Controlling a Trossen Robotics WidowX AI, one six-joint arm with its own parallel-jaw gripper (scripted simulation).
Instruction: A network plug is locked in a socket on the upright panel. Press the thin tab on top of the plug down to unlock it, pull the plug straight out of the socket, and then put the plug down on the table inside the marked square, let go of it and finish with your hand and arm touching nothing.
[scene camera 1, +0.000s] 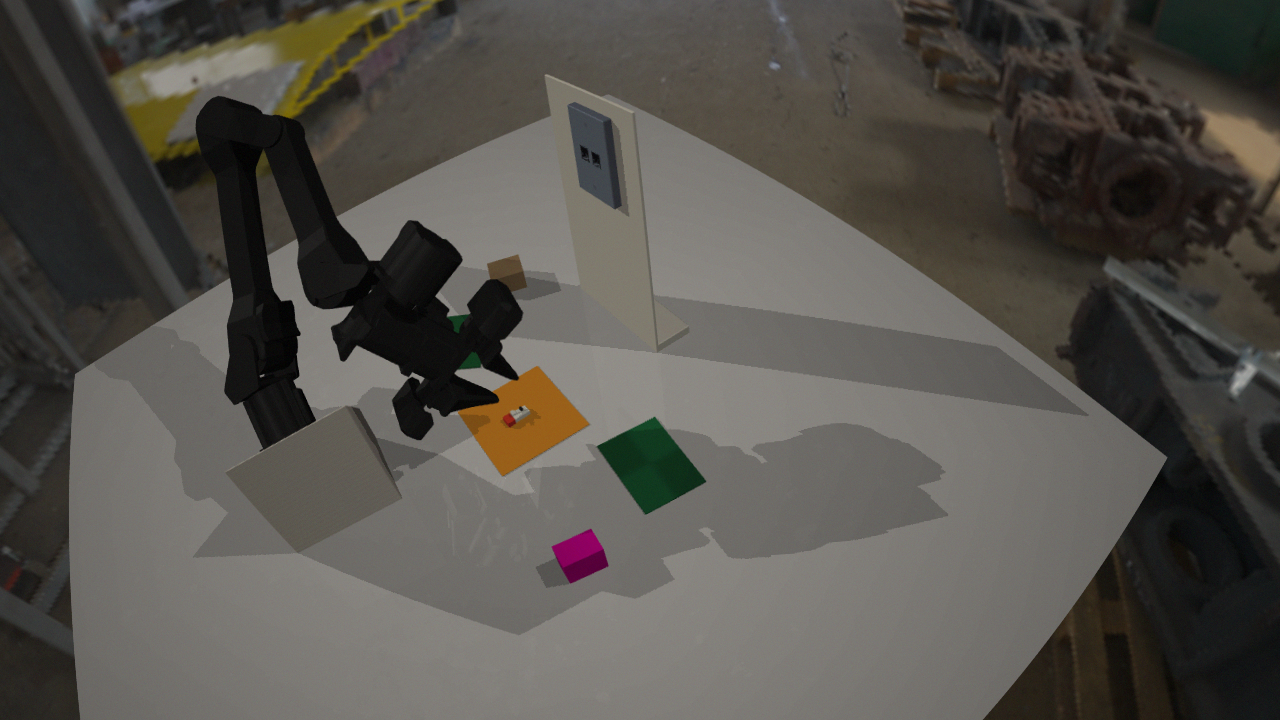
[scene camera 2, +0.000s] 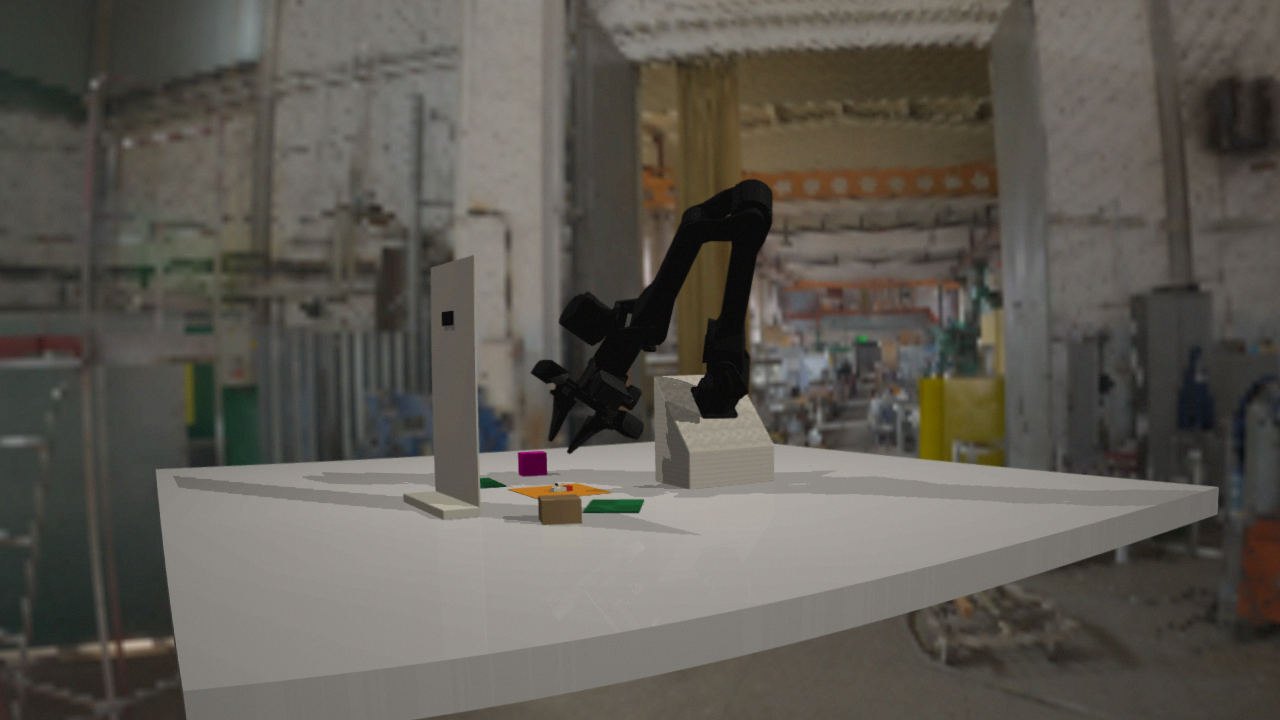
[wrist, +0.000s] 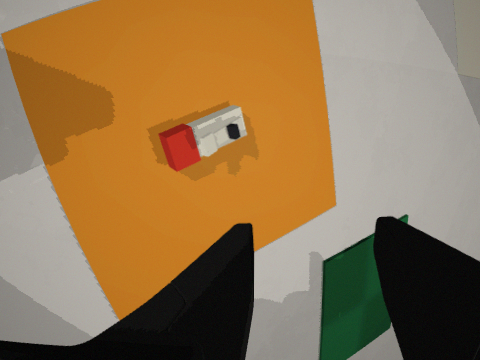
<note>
In view: the gripper (scene camera 1: 507, 388), a brown cube (scene camera 2: 553, 509), a magenta cube (scene camera 1: 582, 555), a network plug (wrist: 183, 145), an upright panel (scene camera 1: 596, 140) and an orange marked square (scene camera 1: 552, 419).
The brown cube also shows in scene camera 1 (scene camera 1: 509, 271). The magenta cube is seen too in scene camera 2 (scene camera 2: 529, 463). The gripper also shows in scene camera 2 (scene camera 2: 559, 447) and in the wrist view (wrist: 314, 236). The wrist view misses the brown cube: it is out of frame. The wrist view does not show the magenta cube: it is out of frame.
</note>
